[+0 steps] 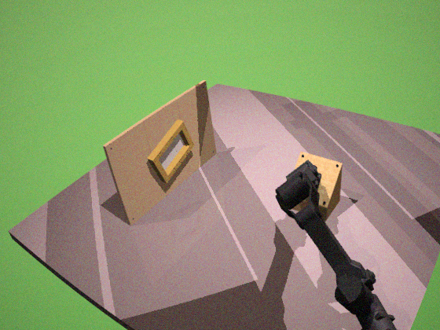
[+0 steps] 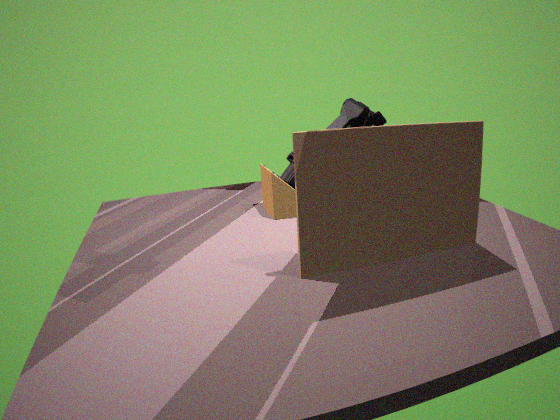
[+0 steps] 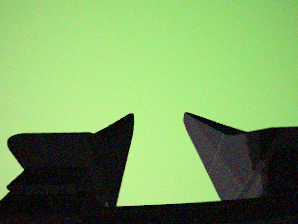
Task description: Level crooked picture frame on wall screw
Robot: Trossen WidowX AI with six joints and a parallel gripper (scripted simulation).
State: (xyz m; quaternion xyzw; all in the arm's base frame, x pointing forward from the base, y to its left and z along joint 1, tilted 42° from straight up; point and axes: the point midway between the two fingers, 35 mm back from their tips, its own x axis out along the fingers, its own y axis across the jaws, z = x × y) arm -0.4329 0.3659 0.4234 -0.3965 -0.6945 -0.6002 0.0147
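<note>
My gripper tip is 900 mm short of the picture frame, 470 mm to the left of it and 30 mm above it. The rest, counted from my gripper tip: tan wall panel (910 mm ahead, 480 mm to the right, 40 mm below).
</note>
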